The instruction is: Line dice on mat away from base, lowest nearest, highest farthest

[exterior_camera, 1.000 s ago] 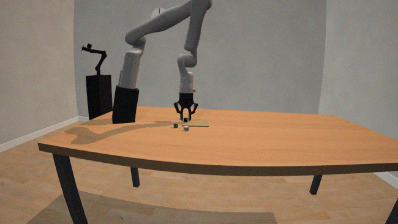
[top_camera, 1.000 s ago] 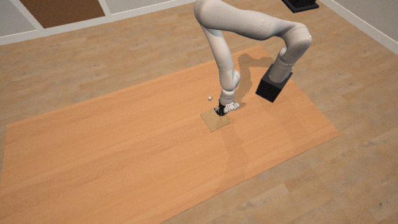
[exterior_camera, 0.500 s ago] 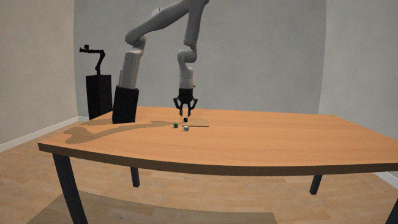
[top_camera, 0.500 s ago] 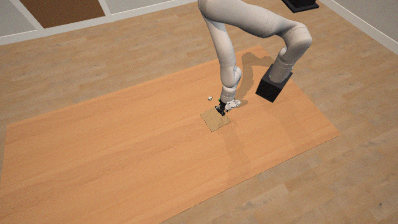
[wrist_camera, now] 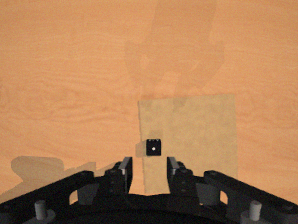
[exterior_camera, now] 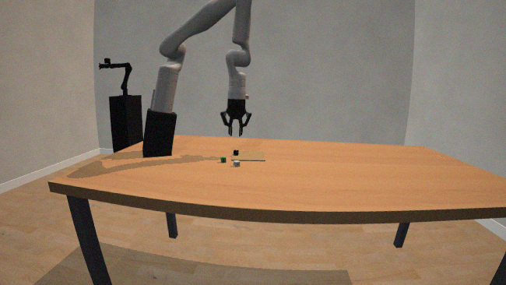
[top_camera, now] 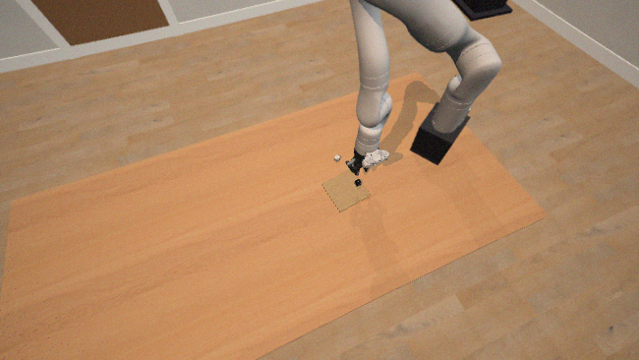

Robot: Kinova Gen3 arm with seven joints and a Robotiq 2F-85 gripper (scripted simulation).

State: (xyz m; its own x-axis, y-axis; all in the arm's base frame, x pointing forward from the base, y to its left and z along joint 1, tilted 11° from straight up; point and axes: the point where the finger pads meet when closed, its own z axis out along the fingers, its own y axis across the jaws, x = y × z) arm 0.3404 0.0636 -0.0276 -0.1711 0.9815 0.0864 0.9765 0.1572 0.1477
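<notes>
Now: hand 50 mm short of the white die, 130 mm to the left of it and 100 mm above it. Also, from my hand: black die (90 mm below); then tan mat (60 mm ahead, 10 mm to the left, 110 mm below); then green die (20 mm behind, 100 mm to the right, 100 mm below).
</notes>
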